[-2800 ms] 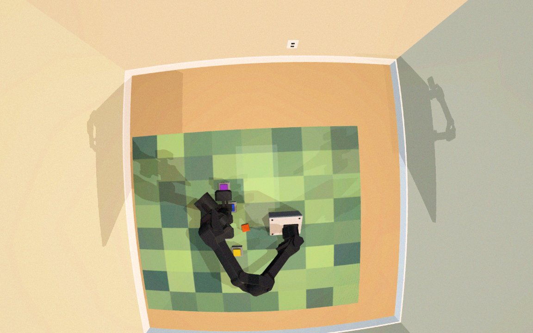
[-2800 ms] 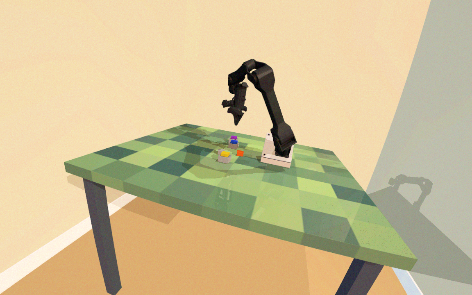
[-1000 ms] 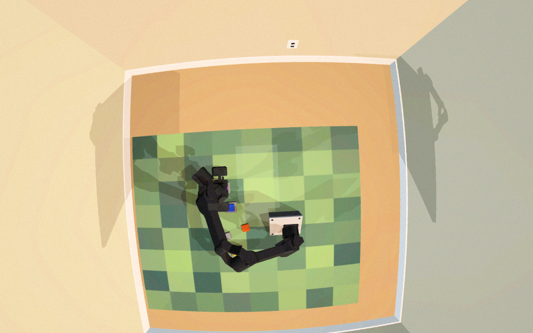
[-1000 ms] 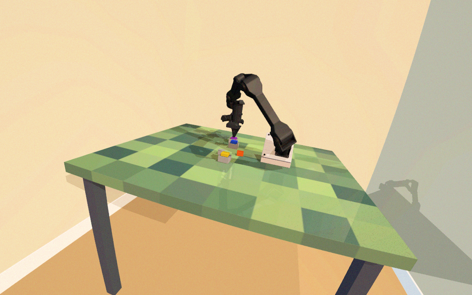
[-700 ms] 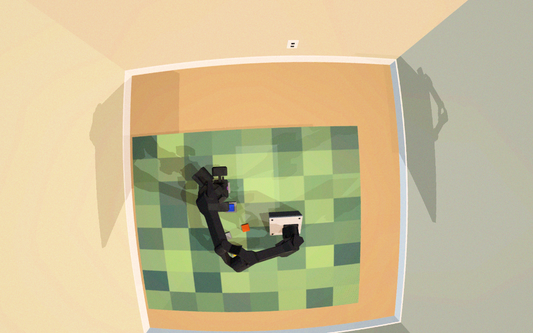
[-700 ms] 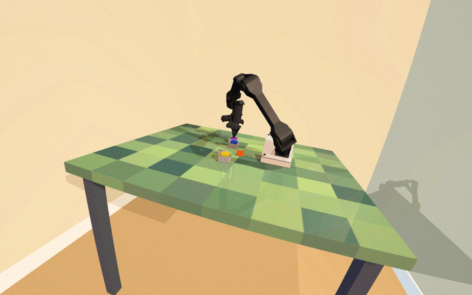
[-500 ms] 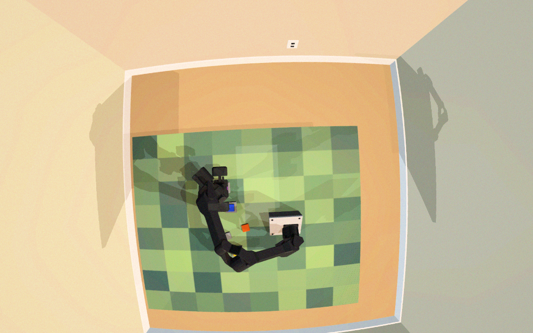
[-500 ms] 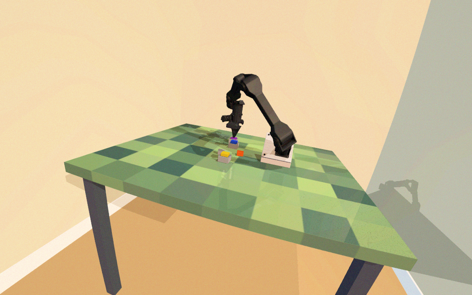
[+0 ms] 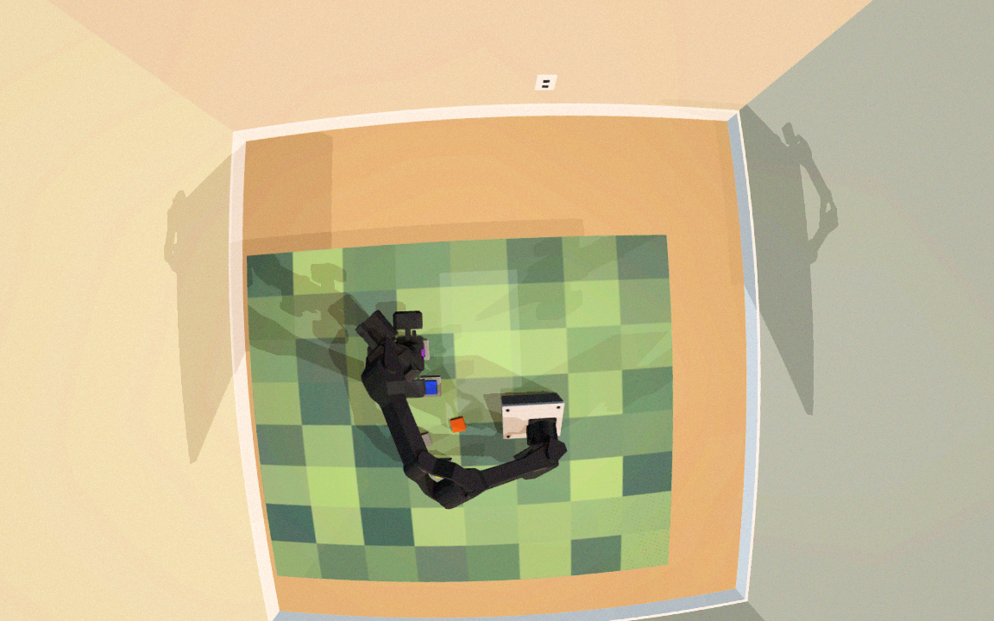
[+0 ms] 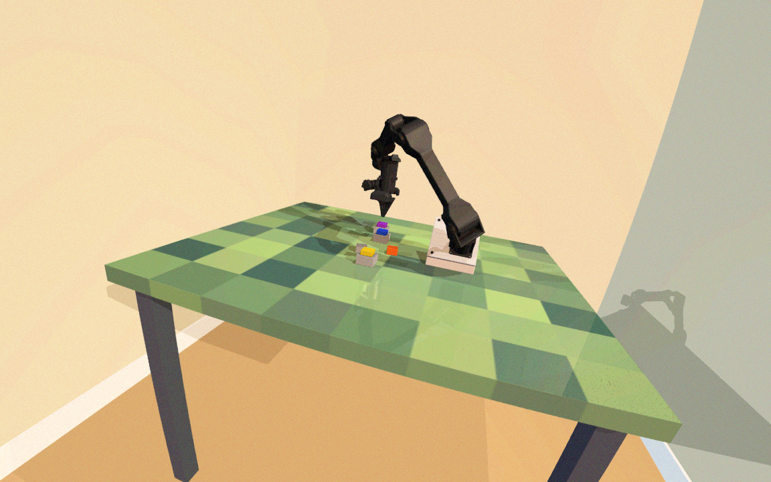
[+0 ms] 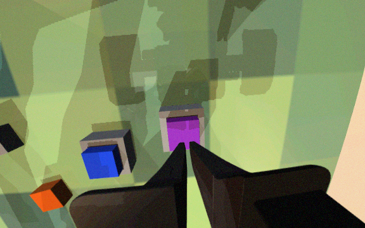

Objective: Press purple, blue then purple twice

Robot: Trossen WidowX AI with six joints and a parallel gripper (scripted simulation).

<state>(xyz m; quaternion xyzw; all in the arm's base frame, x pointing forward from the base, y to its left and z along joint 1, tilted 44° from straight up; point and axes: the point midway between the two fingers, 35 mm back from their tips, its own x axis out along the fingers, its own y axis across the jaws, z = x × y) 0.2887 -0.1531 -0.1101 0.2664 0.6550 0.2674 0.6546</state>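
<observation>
My gripper tip is 3 cm above the purple button. The rest, counted from my gripper tip: orange block (9 cm behind, 19 cm to the left, 5 cm below); grey block (23 cm to the left, 5 cm below); blue button (3 cm behind, 9 cm to the left, 3 cm below).
</observation>
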